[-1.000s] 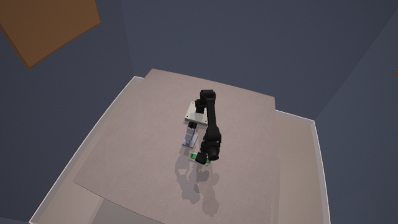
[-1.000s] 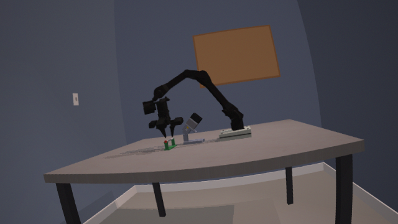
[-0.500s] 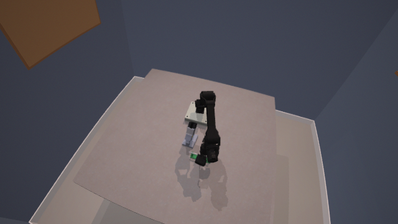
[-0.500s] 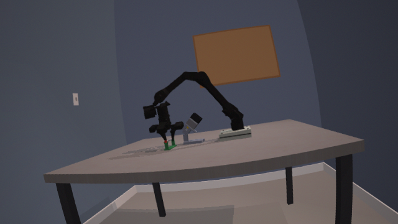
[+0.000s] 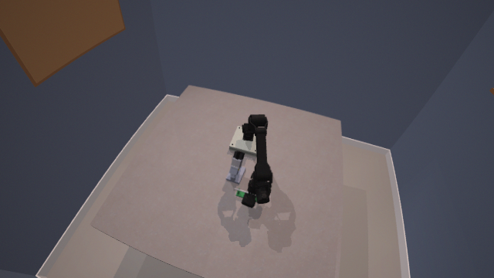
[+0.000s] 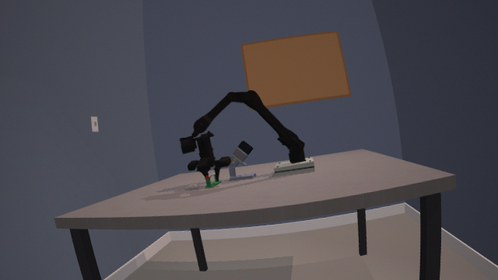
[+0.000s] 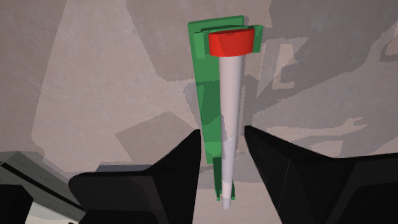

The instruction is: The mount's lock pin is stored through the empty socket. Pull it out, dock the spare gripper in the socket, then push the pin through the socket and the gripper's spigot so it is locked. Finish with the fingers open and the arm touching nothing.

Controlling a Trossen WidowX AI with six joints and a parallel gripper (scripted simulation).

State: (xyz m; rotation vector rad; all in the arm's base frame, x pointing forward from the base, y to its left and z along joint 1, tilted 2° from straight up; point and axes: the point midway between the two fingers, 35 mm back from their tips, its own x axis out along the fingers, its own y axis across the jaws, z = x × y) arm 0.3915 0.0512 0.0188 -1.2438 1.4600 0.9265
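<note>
My gripper tip is 1 cm to the right of the green cradle and 1 cm below it. Also, from my gripper tip: mount block 11 cm behind, 8 cm to the right, 4 cm above; spare gripper 14 cm behind, 10 cm above, 8 cm to the right.
</note>
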